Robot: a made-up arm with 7 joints.
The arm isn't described. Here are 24 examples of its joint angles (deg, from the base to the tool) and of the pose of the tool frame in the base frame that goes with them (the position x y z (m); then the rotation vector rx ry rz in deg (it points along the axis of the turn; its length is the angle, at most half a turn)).
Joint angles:
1: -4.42 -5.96 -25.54 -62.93 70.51 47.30 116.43
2: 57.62 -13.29 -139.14 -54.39 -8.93 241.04 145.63
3: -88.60 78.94 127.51 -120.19 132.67 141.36 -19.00
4: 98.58 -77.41 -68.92 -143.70 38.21 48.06 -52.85
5: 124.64 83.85 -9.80 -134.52 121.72 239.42 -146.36
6: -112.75 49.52 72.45 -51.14 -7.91 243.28 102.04
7: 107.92 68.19 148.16 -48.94 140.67 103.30 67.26
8: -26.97 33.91 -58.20 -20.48 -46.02 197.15 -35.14
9: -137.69 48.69 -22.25 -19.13 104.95 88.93 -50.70
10: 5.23 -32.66 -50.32 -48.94 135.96 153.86 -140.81
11: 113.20 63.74 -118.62 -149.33 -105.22 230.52 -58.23
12: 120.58 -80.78 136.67 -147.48 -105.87 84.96 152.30
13: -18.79 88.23 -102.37 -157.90 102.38 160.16 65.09
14: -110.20 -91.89 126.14 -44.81 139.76 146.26 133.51
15: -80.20 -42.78 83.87 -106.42 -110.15 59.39 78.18
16: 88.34 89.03 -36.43 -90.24 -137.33 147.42 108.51
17: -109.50 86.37 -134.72 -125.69 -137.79 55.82 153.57
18: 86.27 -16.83 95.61 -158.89 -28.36 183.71 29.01
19: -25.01 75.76 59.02 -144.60 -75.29 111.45 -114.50
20: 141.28 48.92 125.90 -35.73 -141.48 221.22 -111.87
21: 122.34 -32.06 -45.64 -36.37 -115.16 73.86 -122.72
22: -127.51 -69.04 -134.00 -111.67 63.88 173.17 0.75
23: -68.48 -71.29 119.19 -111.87 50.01 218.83 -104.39
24: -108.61 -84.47 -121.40 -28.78 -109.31 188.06 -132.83
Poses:
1: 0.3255 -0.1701 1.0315 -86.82 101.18 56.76
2: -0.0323 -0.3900 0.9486 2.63 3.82 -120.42
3: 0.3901 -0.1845 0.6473 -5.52 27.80 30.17
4: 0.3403 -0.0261 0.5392 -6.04 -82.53 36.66
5: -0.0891 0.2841 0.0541 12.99 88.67 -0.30
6: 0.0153 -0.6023 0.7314 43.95 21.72 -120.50
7: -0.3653 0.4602 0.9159 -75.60 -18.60 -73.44
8: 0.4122 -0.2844 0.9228 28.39 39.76 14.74
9: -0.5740 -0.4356 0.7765 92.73 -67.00 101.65
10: -0.1624 -0.3267 1.0309 5.45 -11.14 140.26
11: 0.2158 0.2287 0.5423 -11.32 144.36 -12.14
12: -0.1591 -0.2644 0.1002 50.63 -27.61 -39.57
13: -0.0043 -0.2918 0.4883 -73.95 -89.21 68.90
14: 0.5254 0.5385 0.1584 -24.36 131.03 66.40
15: 0.4669 0.2739 0.6943 4.26 -35.31 61.22
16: 0.2676 0.4335 -0.0457 59.14 114.21 62.33
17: -0.3879 -0.1118 0.7369 41.18 62.63 -80.57
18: -0.3539 -0.0832 0.4774 7.02 -155.85 -19.73
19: 0.3033 0.2561 0.2079 52.27 -141.43 12.24
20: -0.4157 0.0952 0.9255 16.82 40.44 -137.53
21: 0.3186 -0.1022 1.1182 72.45 95.52 -4.11
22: 0.0607 0.5606 0.1482 -147.25 -8.91 59.60
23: 0.2030 0.5419 0.3263 19.32 92.38 59.33
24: 0.0178 0.7536 0.3682 -82.40 64.25 74.43
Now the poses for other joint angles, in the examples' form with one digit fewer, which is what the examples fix.
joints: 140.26 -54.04 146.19 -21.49 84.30 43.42 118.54
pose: 0.534 -0.525 0.675 -50.7 132.2 64.3
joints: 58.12 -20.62 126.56 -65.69 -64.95 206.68 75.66
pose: -0.448 -0.257 0.853 31.9 -69.9 21.2
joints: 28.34 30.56 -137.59 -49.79 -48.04 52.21 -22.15
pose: 0.192 -0.161 1.109 56.0 -114.5 -40.9
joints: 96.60 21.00 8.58 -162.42 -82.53 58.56 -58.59
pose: -0.042 0.290 0.299 -37.2 51.3 -48.1
